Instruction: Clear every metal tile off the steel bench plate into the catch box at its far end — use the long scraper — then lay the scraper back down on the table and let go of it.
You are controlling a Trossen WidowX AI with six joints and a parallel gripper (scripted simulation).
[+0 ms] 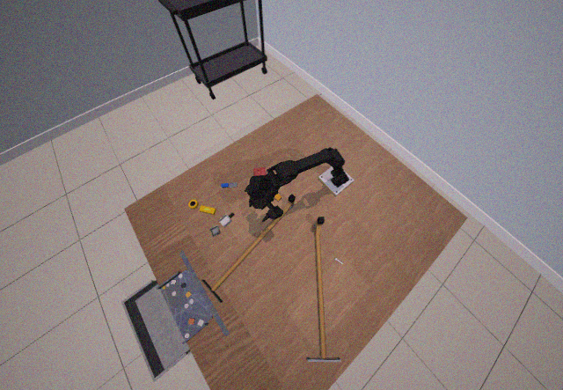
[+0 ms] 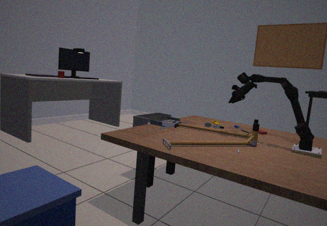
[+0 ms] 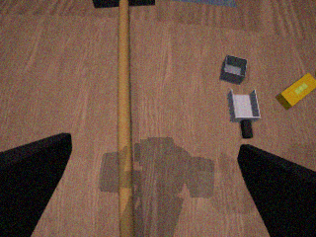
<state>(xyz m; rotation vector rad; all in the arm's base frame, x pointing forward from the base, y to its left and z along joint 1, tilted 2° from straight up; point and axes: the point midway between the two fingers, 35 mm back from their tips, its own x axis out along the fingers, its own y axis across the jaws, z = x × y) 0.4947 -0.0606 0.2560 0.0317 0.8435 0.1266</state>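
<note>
The long scraper lies 7 cm ahead of my gripper tip, 6 cm to the left of it and 17 cm below it. Round my gripper tip: scoop 12 cm ahead, 14 cm to the right, 23 cm below; then black strip 8 cm behind, 21 cm to the right, 23 cm below; then yellow ribbed bit 17 cm behind, 10 cm to the right, 22 cm below.
</note>
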